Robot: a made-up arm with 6 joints. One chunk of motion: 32 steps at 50 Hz.
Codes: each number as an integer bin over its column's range. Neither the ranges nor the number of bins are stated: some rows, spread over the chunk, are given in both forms.
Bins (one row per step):
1: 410 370 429 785 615 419
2: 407 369 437 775 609 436
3: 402 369 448 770 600 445
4: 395 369 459 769 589 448
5: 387 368 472 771 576 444
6: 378 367 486 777 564 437
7: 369 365 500 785 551 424
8: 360 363 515 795 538 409
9: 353 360 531 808 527 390
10: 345 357 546 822 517 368
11: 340 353 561 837 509 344
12: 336 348 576 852 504 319
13: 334 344 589 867 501 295
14: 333 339 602 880 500 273
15: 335 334 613 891 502 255
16: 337 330 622 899 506 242
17: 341 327 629 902 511 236
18: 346 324 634 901 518 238
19: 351 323 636 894 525 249
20: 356 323 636 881 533 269
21: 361 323 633 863 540 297
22: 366 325 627 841 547 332
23: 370 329 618 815 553 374
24: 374 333 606 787 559 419
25: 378 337 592 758 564 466
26: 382 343 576 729 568 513
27: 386 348 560 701 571 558
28: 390 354 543 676 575 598
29: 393 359 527 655 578 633
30: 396 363 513 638 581 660
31: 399 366 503 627 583 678
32: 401 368 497 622 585 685
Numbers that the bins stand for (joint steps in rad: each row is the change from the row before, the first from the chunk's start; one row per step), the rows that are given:
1: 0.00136 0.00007 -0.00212 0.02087 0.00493 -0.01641
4: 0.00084 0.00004 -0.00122 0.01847 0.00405 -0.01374
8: -0.00039 -0.00019 0.00047 0.02237 0.00231 -0.01733
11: -0.00109 -0.00057 0.00185 0.02868 0.00132 -0.02332
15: -0.00126 -0.00130 0.00341 0.03678 0.00109 -0.03152
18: -0.00088 -0.00168 0.00404 0.03829 0.00163 -0.03308
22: -0.00018 -0.00164 0.00383 0.02928 0.00262 -0.02443
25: 0.00024 -0.00118 0.00278 0.01681 0.00320 -0.01209
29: 0.00077 -0.00034 0.00083 0.00135 0.00367 0.00329
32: 0.00105 0.00000 -0.00008 -0.00361 0.00391 0.00808
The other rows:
2: 0.00126 0.00004 -0.00188 0.01937 0.00473 -0.01485
3: 0.00108 0.00004 -0.00155 0.01862 0.00442 -0.01402
5: 0.00056 0.00000 -0.00083 0.01877 0.00360 -0.01411
6: 0.00024 -0.00004 -0.00041 0.01967 0.00320 -0.01476
7: -0.00007 -0.00012 0.00002 0.02087 0.00275 -0.01595
9: -0.00063 -0.00031 0.00095 0.02432 0.00194 -0.01908
10: -0.00091 -0.00042 0.00140 0.02642 0.00160 -0.02111
12: -0.00123 -0.00076 0.00230 0.03093 0.00115 -0.02562
13: -0.00130 -0.00091 0.00269 0.03318 0.00105 -0.02783
14: -0.00133 -0.00111 0.00308 0.03513 0.00102 -0.02986
16: -0.00119 -0.00145 0.00368 0.03798 0.00122 -0.03271
17: -0.00105 -0.00156 0.00389 0.03844 0.00139 -0.03327
19: -0.00070 -0.00171 0.00410 0.03723 0.00187 -0.03207
20: -0.00053 -0.00171 0.00410 0.03528 0.00214 -0.03023
21: -0.00035 -0.00171 0.00401 0.03258 0.00238 -0.02765
23: -0.00004 -0.00149 0.00356 0.02537 0.00282 -0.02056
24: 0.00010 -0.00133 0.00320 0.02117 0.00303 -0.01641
26: 0.00038 -0.00095 0.00230 0.01246 0.00333 -0.00776
27: 0.00052 -0.00076 0.00182 0.00826 0.00343 -0.00361
28: 0.00066 -0.00053 0.00131 0.00450 0.00357 0.00007
30: 0.00087 -0.00019 0.00041 -0.00120 0.00377 0.00578
31: 0.00098 -0.00008 0.00011 -0.00286 0.00384 0.00744

